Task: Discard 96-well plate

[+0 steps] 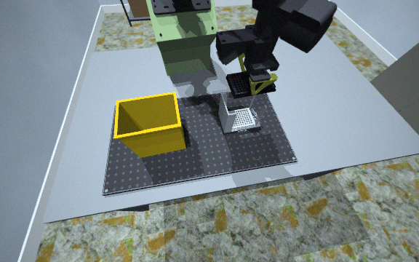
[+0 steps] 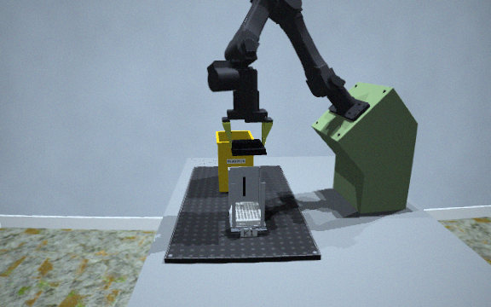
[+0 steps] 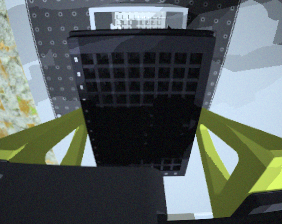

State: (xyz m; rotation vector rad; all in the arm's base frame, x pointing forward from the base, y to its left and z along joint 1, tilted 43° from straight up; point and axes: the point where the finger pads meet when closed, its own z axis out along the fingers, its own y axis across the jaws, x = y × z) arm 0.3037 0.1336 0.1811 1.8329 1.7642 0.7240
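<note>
Right now my hand is 1 cm short of the yellow plastics bin W1, 31 cm to the left of it and 14 cm above it. Also, from my hand: black 96-well plate: right at my hand; then white 96-well plate: 20 cm below.
</note>
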